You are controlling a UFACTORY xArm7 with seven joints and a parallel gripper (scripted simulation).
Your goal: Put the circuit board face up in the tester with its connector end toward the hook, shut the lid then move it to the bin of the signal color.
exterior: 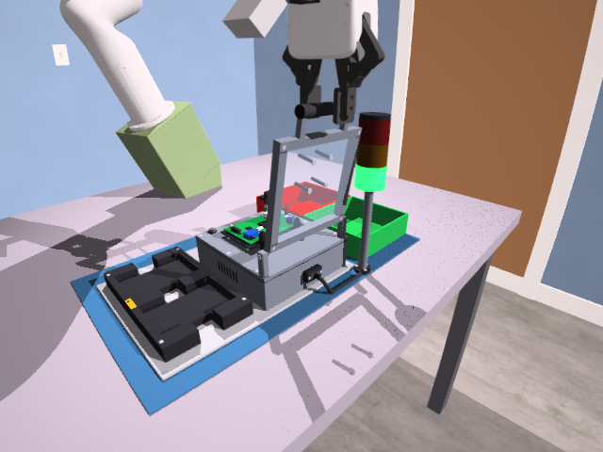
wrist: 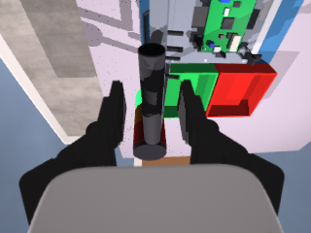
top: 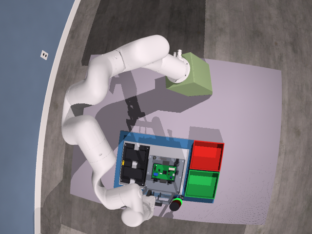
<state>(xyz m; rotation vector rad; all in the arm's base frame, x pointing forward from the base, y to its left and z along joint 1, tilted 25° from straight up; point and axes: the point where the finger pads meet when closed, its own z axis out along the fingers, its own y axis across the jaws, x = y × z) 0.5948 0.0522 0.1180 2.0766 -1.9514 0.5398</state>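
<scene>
Now: the green circuit board 130 mm behind my hand and 200 mm below it. The rest, counted from my hand: clear lid (20 mm behind, 90 mm below); green bin (90 mm behind, 200 mm to the left, 260 mm below); plate (130 mm behind, 200 mm below).
</scene>
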